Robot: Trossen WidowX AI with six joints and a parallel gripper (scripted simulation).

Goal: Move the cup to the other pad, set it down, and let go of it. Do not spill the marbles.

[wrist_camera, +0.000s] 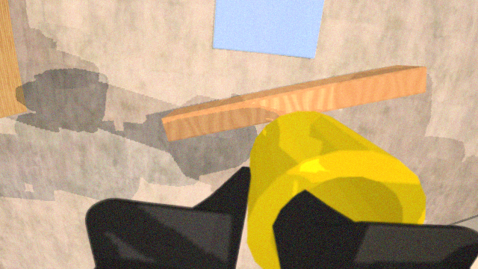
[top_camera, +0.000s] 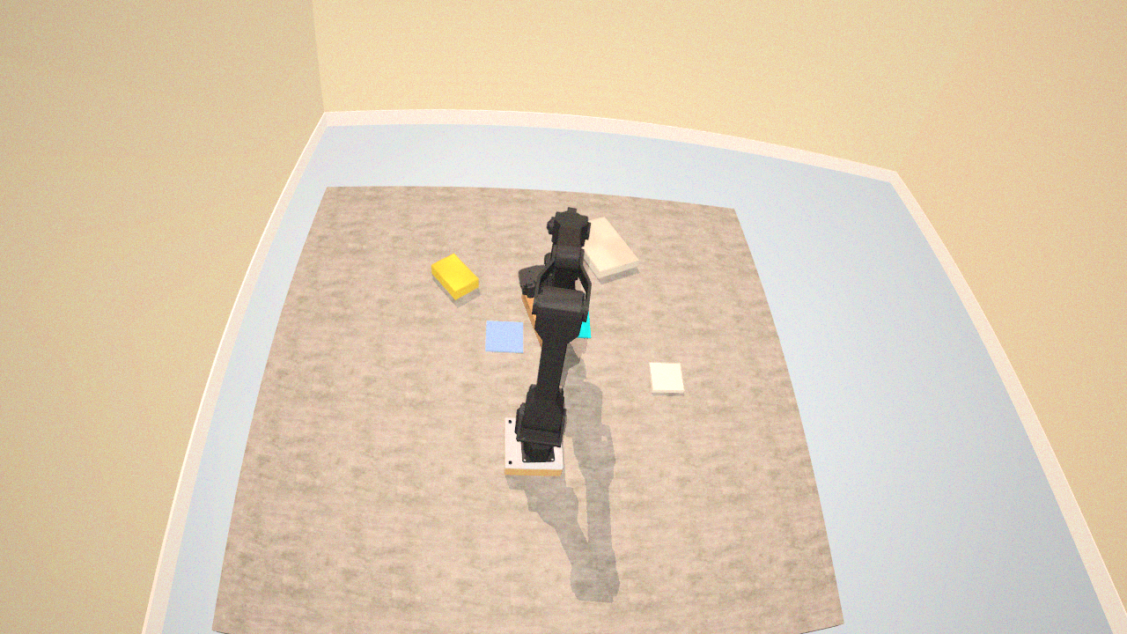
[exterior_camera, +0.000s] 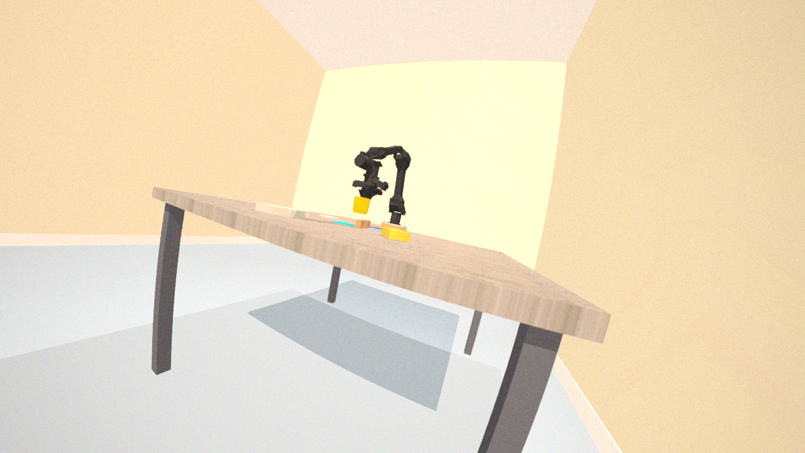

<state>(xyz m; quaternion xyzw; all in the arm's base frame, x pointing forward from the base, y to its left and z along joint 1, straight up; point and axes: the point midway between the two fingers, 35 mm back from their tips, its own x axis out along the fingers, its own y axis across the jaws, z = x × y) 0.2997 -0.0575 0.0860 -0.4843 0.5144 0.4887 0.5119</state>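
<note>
Right now my gripper tip is 100 mm above the bright cyan pad, 50 mm to the left of it and 50 mm short of it. The rest, counted from my gripper tip: yellow cup 20 mm ahead; then pale blue pad 110 mm to the left, 100 mm below, 10 mm ahead; then white block 260 mm to the right, 120 mm behind, 90 mm below.
</note>
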